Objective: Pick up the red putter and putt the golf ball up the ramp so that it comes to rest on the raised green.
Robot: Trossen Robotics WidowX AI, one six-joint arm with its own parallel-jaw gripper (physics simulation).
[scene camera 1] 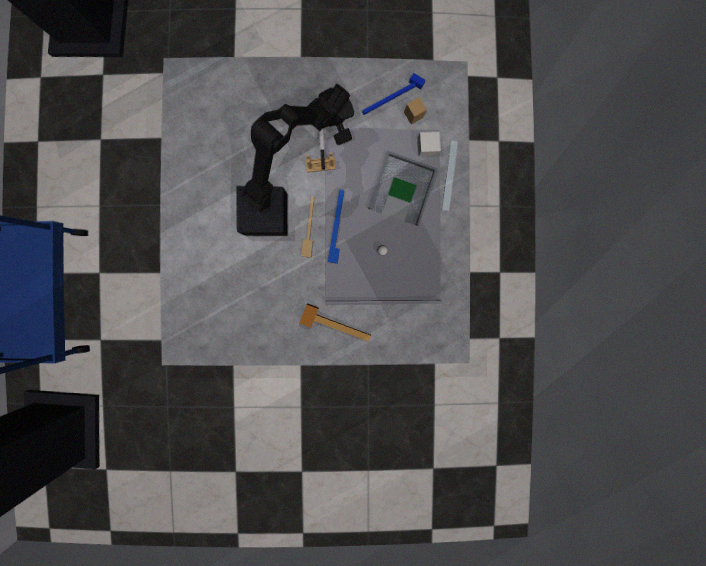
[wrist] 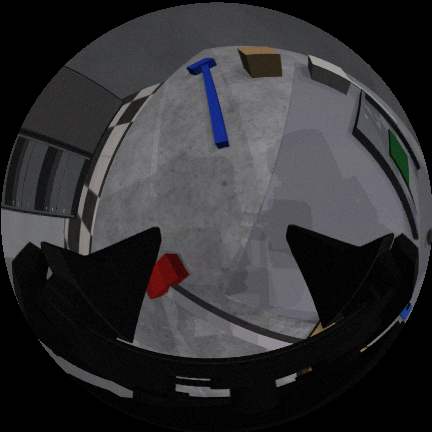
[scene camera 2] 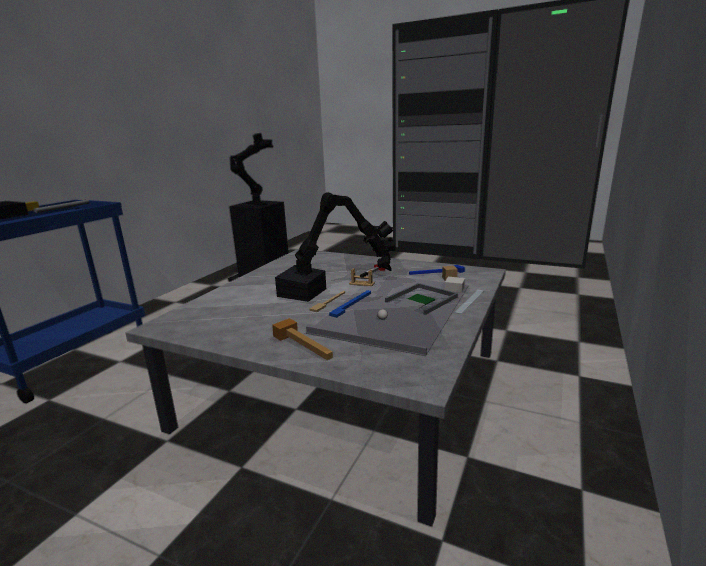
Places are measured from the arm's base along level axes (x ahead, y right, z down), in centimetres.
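Pixels of known places: gripper, fingertip midpoint: (wrist: 225,232) (scene camera 2: 390,265); arm's base, link origin: (scene camera 1: 260,202) (scene camera 2: 303,272).
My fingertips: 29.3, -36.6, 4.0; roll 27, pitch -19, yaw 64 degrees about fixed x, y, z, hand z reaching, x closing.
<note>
Ahead of a thing's pixels: the offset from my fingertips to its middle, as dx, dy, dz. "*": to the spot under its first point. Level surfaces: height alone.
The red putter {-7.4, +6.3, +2.5} (scene camera 1: 322,140) (scene camera 2: 380,267) (wrist: 166,276) has a red head and a pale shaft with a dark end, which lies at the small wooden rack {-8.1, +17.2, +1.9} (scene camera 1: 312,166) (scene camera 2: 361,283). Its head is hidden under the arm in the overhead view. My gripper (scene camera 2: 384,263) (wrist: 225,232) is open and empty, low over the putter; in the wrist view the head is beside the left finger and the shaft runs right. The white golf ball {+18.7, +51.7, +3.4} (scene camera 1: 382,249) (scene camera 2: 382,314) is on the grey ramp board {dz +5.7} (scene camera 1: 383,285) (scene camera 2: 377,337). The green {+26.1, +26.1, +5.3} (scene camera 1: 402,189) (scene camera 2: 421,299) (wrist: 399,156) lies inside a low walled frame.
A blue bar-shaped club {+0.3, +42.7, +4.9} (scene camera 1: 336,226) (scene camera 2: 351,303) lies along the board's left edge, beside a wooden paddle {* -12.0, +51.9, +4.8} (scene camera 1: 307,247) (scene camera 2: 318,306). A blue hammer-shaped club {+20.4, -14.2, +4.8} (scene camera 1: 388,98) (wrist: 215,110), a tan block {+29.8, -6.5, +2.9} (scene camera 1: 415,110) (wrist: 262,64) and a white block {+36.1, +6.8, +3.3} (scene camera 1: 429,142) are behind. An orange mallet {* -9.9, +79.7, +0.7} (scene camera 1: 308,316) lies in front.
</note>
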